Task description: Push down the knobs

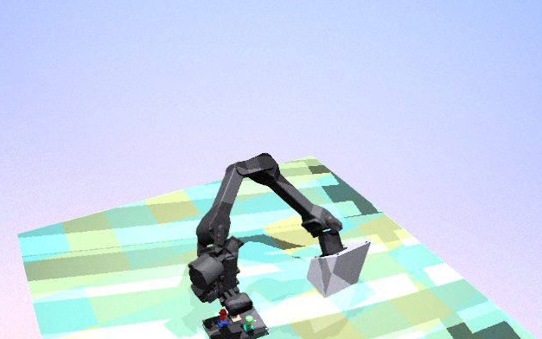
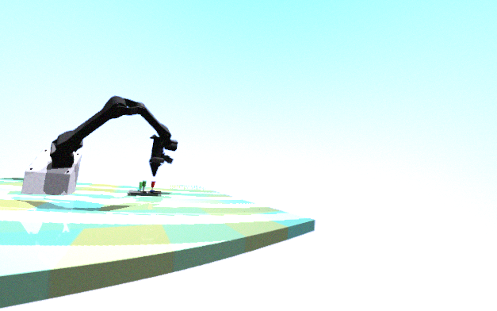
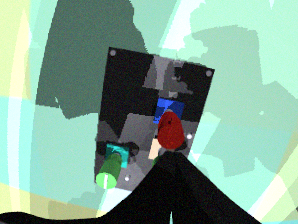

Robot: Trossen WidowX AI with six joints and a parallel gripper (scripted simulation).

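Now: the red knob 4 cm below my gripper tip.
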